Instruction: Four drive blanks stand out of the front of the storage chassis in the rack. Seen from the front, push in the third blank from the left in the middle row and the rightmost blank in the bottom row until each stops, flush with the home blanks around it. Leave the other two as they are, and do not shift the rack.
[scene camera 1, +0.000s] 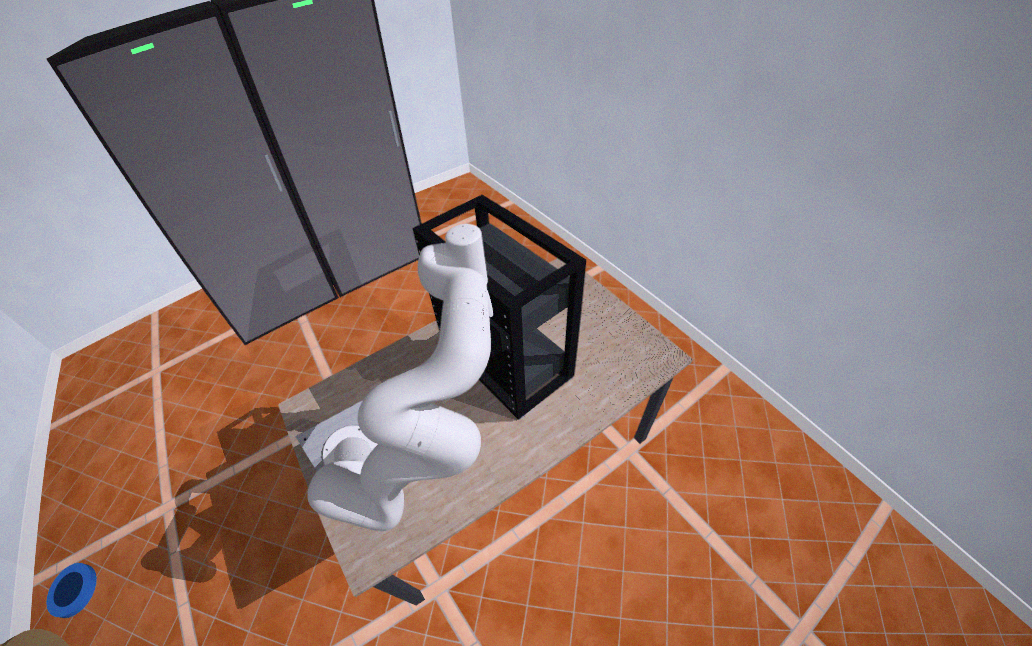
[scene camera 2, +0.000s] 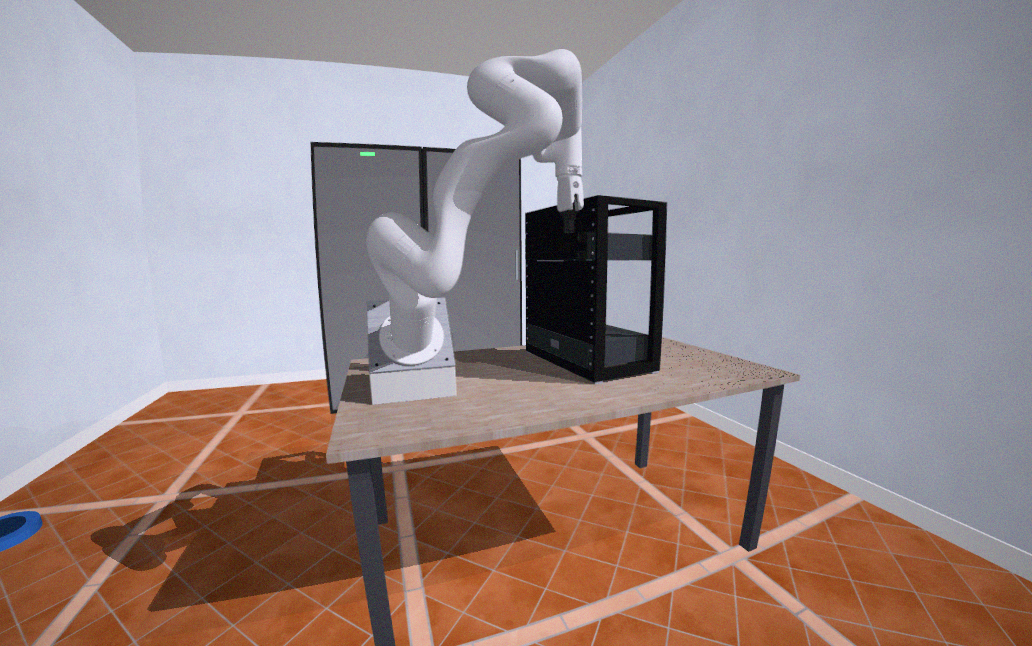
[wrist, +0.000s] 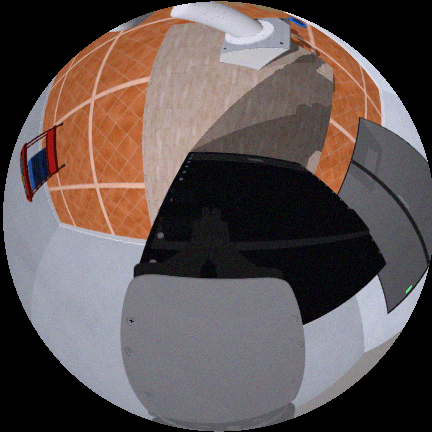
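Observation:
The black rack (scene camera 1: 519, 365) (scene camera 2: 600, 289) stands upright on the table. A dark chassis (scene camera 2: 629, 246) shows through the open side of its upper part in scene camera 2. The rack's front is almost black in scene camera 2 and the wrist view, so the single drive blanks and how far they stand out cannot be made out. My gripper (scene camera 2: 569, 229) (wrist: 208, 218) is shut and empty. It points down at the upper part of the rack's front, near the right-hand front post. Whether its tips touch a blank cannot be told. In scene camera 1 the arm hides the gripper.
A second dark unit (scene camera 2: 554, 343) sits at the bottom of the rack. The wooden table (scene camera 1: 487, 518) (scene camera 2: 487, 415) (wrist: 175, 100) carries the rack and the arm's base (scene camera 2: 412, 384) (wrist: 255, 56). Tall grey cabinets (scene camera 1: 182, 167) (scene camera 2: 365, 251) (wrist: 385, 175) stand behind.

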